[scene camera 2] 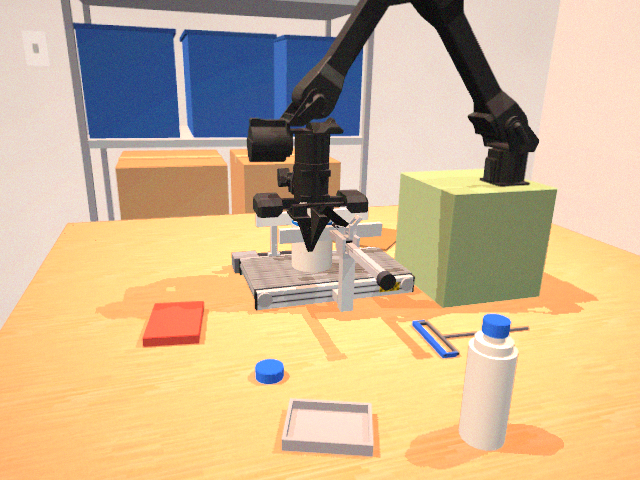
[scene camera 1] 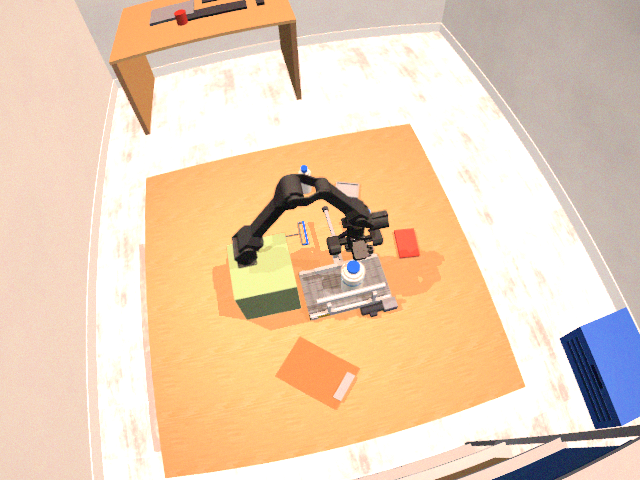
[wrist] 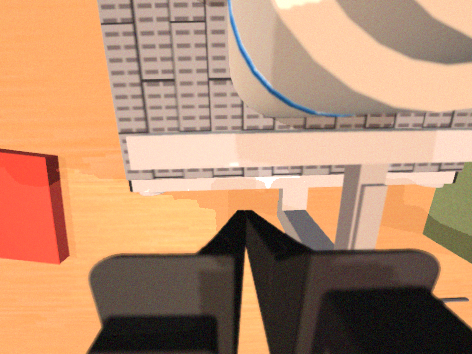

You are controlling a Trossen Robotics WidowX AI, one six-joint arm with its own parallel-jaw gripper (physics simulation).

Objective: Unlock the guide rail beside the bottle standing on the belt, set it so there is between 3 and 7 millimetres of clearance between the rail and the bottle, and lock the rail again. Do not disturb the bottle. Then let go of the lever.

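Places are measured from the arm's base along level axes (x right, y ahead, z up), in metres.
Where they show: gripper, between the fingertips: (scene camera 2: 309, 251) (wrist: 244, 217); arm's base, origin of its link: (scene camera 2: 503, 182) (scene camera 1: 246, 258).
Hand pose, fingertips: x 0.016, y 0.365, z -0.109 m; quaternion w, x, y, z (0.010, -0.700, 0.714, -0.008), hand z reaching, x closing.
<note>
Each offset is from my fingertips to the top centre of the thing. "pt": to the spot under its first point.
A white bottle {dx +0.094, dy -0.033, dz +0.098 m} (scene camera 1: 353, 276) (scene camera 2: 302, 261) (wrist: 300, 65) stands upright on the grey belt {dx +0.084, dy -0.054, dz -0.063 m} (scene camera 1: 320, 286) (scene camera 2: 273, 268) (wrist: 160, 90). The pale guide rail (scene camera 2: 368, 229) (wrist: 200, 150) runs beside it; a strip of belt shows between them in the wrist view, too oblique to measure. The rail's bracket arm (wrist: 360, 210) runs to a clamp post {dx -0.041, dy -0.054, dz +0.002 m} (scene camera 2: 345, 279). The black lever {dx -0.041, dy -0.029, dz +0.092 m} (scene camera 2: 338, 219) shows at the clamp, partly behind the fingers; it is hidden in the wrist view. My gripper (scene camera 1: 357, 246) (scene camera 2: 310, 250) (wrist: 244, 217) is shut and empty, pointing down outside the rail, left of the bracket arm in the wrist view.
A rod with a black knob {pt dx -0.187, dy -0.056, dz +0.027 m} (scene camera 1: 325, 209) (scene camera 2: 385, 280) sticks out from the clamp. A green block (scene camera 1: 263, 268) (scene camera 2: 496, 242) carries the arm. A red block {dx -0.031, dy +0.229, dz -0.083 m} (scene camera 1: 406, 242) (scene camera 2: 174, 322) (wrist: 27, 207), blue cap {dx -0.209, dy +0.115, dz -0.083 m} (scene camera 2: 269, 370), tray {dx -0.335, dy +0.073, dz -0.083 m} (scene camera 2: 327, 447), second bottle {dx -0.387, dy -0.092, dz +0.047 m} (scene camera 2: 488, 392) and blue-edged tool {dx -0.183, dy -0.227, dz -0.090 m} (scene camera 2: 431, 338) lie around.
</note>
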